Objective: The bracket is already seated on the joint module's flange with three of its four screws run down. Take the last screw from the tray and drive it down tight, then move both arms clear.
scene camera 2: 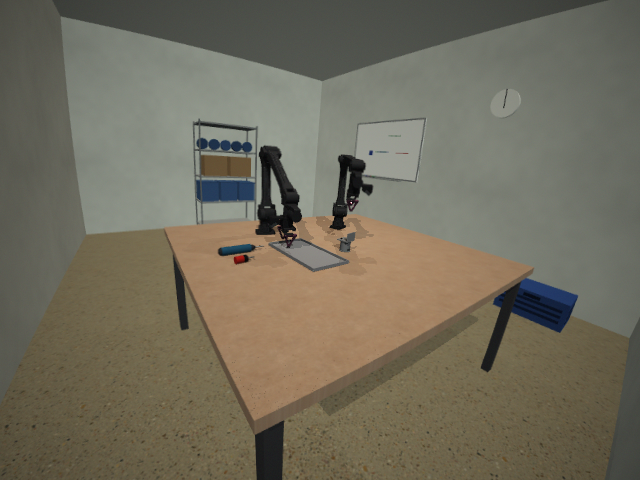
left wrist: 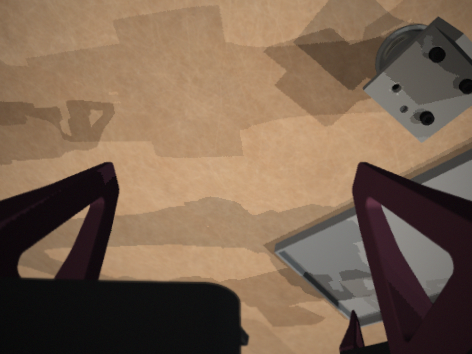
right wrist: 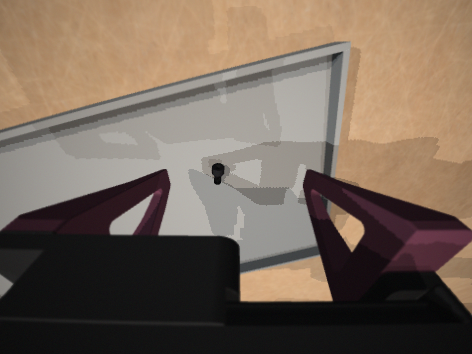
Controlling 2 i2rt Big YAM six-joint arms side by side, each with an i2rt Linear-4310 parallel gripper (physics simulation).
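Frame: origin at the left arm's base, x ahead, y left, z up, level; metres.
Where they show: left gripper, between the fingertips: (scene camera 2: 350, 208) (left wrist: 235, 175); right gripper, between the fingertips: (scene camera 2: 285, 242) (right wrist: 236, 177); left arm's base, origin of its link: (scene camera 2: 337, 227); right arm's base, origin of its link: (scene camera 2: 265, 232).
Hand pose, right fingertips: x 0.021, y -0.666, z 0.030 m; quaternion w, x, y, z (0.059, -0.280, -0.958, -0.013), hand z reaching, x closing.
Observation:
Things, the pixels of their top centre, and the offset from my right fingertips. "*": a spot on its surface instead. Level surfaces: height alone.
- black screw, centre of its top: (right wrist: 218, 179) 0.015 m down, 0.017 m ahead, 0.003 m left
- grey tray, centre of its top: (right wrist: 110, 241) (left wrist: 464, 242) (scene camera 2: 306, 250) 0.014 m down, 0.138 m ahead, 0.001 m right
- joint module, centre of its top: (scene camera 2: 345, 239) 0.034 m up, 0.267 m ahead, 0.198 m left
- blue cylindrical tool, a spot on its surface: (scene camera 2: 236, 250) * 0.007 m down, 0.104 m back, 0.257 m right
- wooden table, height of its surface: 0.030 m down
A black screw (right wrist: 217, 171) is on the grey tray (scene camera 2: 310, 254) (left wrist: 312, 245) (right wrist: 150, 94). My right gripper (scene camera 2: 288, 244) (right wrist: 236, 177) is open and empty above the tray's far-left end in the scene view; the screw shows between its fingertips in the right wrist view. The grey bracket (scene camera 2: 351, 236) (left wrist: 425, 82) sits on the joint module (scene camera 2: 344, 246), right of the tray. Three black screw heads and two smaller open holes show on it in the left wrist view. My left gripper (scene camera 2: 353, 204) (left wrist: 235, 175) is open and empty, raised high behind the bracket.
A blue cylindrical tool (scene camera 2: 236, 250) and a shorter red one (scene camera 2: 240, 259) lie left of the tray on the wooden table (scene camera 2: 361, 320). A shelf rack (scene camera 2: 195, 170) stands behind, and a blue toolbox (scene camera 2: 542, 297) is on the floor at the right.

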